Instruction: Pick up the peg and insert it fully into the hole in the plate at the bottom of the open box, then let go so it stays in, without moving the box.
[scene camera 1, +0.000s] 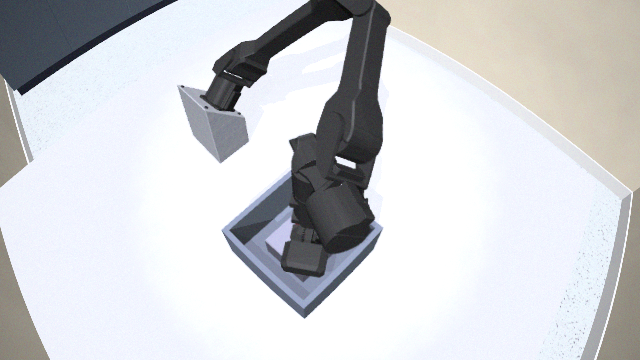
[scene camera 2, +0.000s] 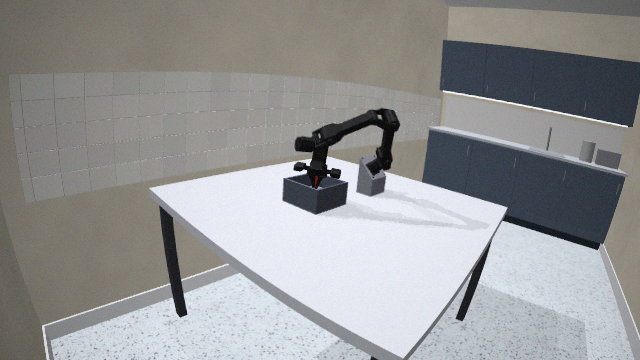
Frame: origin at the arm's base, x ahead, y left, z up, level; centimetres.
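Seen in the pictures: gripper, fingertip midpoint: (scene camera 1: 313, 242); arm's base, origin of the base link: (scene camera 1: 216, 104) (scene camera 2: 372, 168).
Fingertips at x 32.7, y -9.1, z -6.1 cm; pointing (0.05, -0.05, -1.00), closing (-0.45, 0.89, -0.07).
Note:
Pixels of each thing's top centre, then the offset from my fingertips to it. Level surfaces: height alone.
- open blue-grey box, middle of its top: (scene camera 1: 301, 230) (scene camera 2: 316, 180) dx -1.8, dy -0.9, dz +3.7 cm
- pale plate, middle of its top: (scene camera 1: 301, 239) dx -1.8, dy -0.9, dz +0.0 cm
- red peg, middle of its top: (scene camera 2: 317, 173) dx -2.1, dy -0.8, dz +6.8 cm
- white table, its level: dz -6.1 cm
The open blue-grey box (scene camera 1: 264, 271) (scene camera 2: 300, 196) stands on the table. A pale plate (scene camera 1: 278, 239) shows at its bottom in scene camera 1, partly covered by the gripper; its hole is hidden. My gripper (scene camera 2: 315, 184) points down into the box and is shut on the red peg (scene camera 2: 316, 180). A red strip of the peg shows between the dark fingers in scene camera 2, at about the height of the box's rim. The peg's lower end is hidden behind the near walls, so I cannot tell whether it is in the hole. In scene camera 1 the fingertips are hidden under the gripper body.
The box walls surround the lower part of the gripper on all sides. The arm's grey wedge-shaped base mount (scene camera 1: 220, 131) (scene camera 2: 370, 184) stands beside the box on the white table (scene camera 1: 125, 250) (scene camera 2: 320, 260). Dark kitchen cabinets (scene camera 2: 515, 175) stand beyond the table.

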